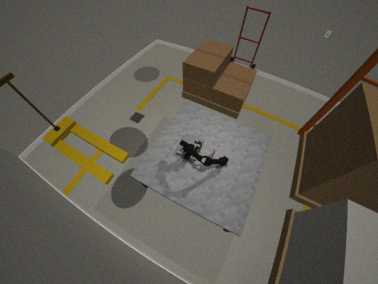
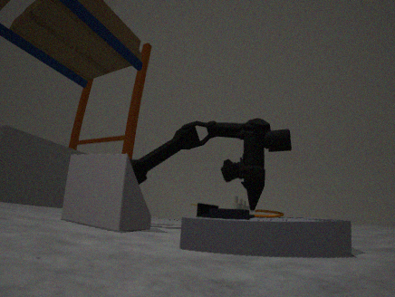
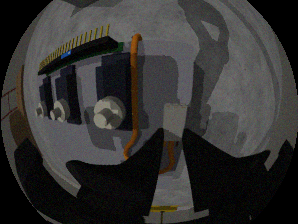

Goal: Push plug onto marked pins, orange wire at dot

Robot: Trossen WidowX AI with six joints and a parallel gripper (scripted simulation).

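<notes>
My gripper tip is now 120 mm to the left of the blue band, 60 mm past it and 10 mm below it. Also, from my gripper tip: grey platform (110 mm to the right, 100 mm ahead, 40 mm below).
</notes>
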